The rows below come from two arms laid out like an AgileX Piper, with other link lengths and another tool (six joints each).
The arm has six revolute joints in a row. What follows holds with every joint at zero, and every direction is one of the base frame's. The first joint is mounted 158.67 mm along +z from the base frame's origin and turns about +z. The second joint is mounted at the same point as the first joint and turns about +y. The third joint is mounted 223.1 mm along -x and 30.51 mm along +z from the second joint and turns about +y. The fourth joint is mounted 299.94 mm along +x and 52.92 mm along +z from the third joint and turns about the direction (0.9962, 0, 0.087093). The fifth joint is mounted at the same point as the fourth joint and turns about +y. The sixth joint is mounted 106.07 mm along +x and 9.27 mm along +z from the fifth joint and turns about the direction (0.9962, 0, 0.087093). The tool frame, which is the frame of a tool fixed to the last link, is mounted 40.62 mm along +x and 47 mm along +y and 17.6 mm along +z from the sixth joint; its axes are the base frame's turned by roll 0.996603, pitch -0.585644 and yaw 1.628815 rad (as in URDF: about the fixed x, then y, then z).
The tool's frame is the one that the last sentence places.
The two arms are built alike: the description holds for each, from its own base.
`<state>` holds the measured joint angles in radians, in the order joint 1, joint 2, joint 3, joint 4, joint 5, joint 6, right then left.
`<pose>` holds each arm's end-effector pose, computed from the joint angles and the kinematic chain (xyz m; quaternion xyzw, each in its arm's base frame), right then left.
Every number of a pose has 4 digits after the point. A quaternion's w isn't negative.
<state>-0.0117 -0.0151 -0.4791 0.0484 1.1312 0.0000 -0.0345 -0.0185 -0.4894 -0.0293 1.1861 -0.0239</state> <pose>0.1486 0.0514 0.3110 0.7003 0.2948 0.5238 0.3852 0.1453 0.0384 0.3040 0.7021 0.3062 0.4855 0.4215</pose>
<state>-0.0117 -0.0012 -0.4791 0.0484 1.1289 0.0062 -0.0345 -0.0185 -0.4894 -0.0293 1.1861 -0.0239</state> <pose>0.1510 0.0513 0.3095 0.7049 0.2944 0.5198 0.3824 0.1453 0.0384 0.3040 0.7021 0.3062 0.4855 0.4215</pose>
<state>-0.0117 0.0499 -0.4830 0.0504 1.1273 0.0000 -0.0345 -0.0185 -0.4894 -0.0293 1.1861 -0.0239</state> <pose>0.1580 0.0515 0.3032 0.7153 0.3053 0.5041 0.3755 0.1453 0.0384 0.3040 0.7021 0.3062 0.4855 0.4215</pose>
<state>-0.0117 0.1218 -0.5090 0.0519 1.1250 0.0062 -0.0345 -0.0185 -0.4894 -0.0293 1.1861 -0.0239</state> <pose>0.1662 0.0515 0.3021 0.7279 0.3107 0.4888 0.3670 0.1453 0.0384 0.3040 0.7021 0.3062 0.4855 0.4215</pose>
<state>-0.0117 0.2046 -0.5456 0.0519 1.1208 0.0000 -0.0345 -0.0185 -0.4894 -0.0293 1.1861 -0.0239</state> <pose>0.1755 0.0515 0.3024 0.7366 0.3206 0.4735 0.3611 0.1453 0.0384 0.3040 0.7021 0.3062 0.4855 0.4215</pose>
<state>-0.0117 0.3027 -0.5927 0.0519 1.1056 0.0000 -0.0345 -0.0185 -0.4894 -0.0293 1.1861 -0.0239</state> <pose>0.1882 0.0513 0.3048 0.7452 0.3266 0.4602 0.3552 0.1453 0.0384 0.3040 0.7021 0.3062 0.4855 0.4215</pose>
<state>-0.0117 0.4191 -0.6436 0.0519 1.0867 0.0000 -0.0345 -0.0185 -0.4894 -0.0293 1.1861 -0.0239</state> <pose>0.2049 0.0510 0.3043 0.7561 0.3342 0.4427 0.3474 0.1453 0.0384 0.3040 0.7021 0.3062 0.4855 0.4215</pose>
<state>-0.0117 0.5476 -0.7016 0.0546 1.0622 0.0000 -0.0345 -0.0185 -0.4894 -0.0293 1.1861 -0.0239</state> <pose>0.2251 0.0510 0.3027 0.7667 0.3412 0.4257 0.3384 0.1453 0.0384 0.3040 0.7021 0.3062 0.4855 0.4215</pose>
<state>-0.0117 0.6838 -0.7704 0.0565 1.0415 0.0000 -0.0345 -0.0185 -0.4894 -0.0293 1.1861 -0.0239</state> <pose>0.2474 0.0509 0.3005 0.7770 0.3481 0.4080 0.3295 0.1453 0.0384 0.3040 0.7021 0.3062 0.4855 0.4215</pose>
